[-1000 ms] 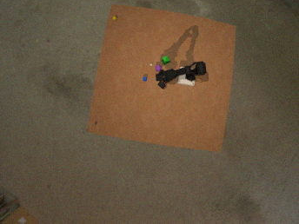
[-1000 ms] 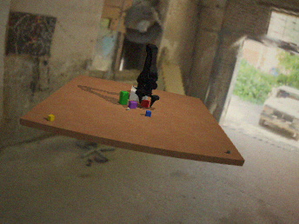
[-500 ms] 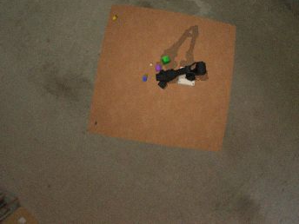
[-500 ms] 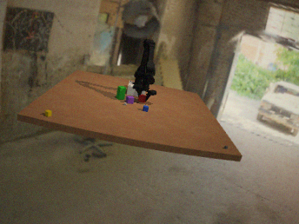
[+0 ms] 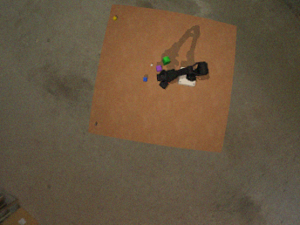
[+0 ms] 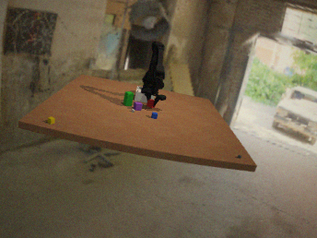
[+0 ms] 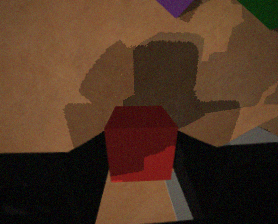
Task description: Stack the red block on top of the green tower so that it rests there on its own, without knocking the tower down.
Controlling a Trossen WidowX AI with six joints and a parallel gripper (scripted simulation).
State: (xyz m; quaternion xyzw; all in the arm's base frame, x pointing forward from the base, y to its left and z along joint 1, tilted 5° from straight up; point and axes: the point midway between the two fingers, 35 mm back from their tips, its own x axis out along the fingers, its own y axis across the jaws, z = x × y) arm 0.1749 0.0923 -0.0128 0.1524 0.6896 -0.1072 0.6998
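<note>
My gripper tip is 110 mm short of the purple block, 70 mm to the left of it and 10 mm below it. Also, from my gripper tip: red block (10 mm above); blue block (190 mm ahead, 60 mm to the left); small white cube (190 mm ahead, 80 mm to the right, 10 mm below).
</note>
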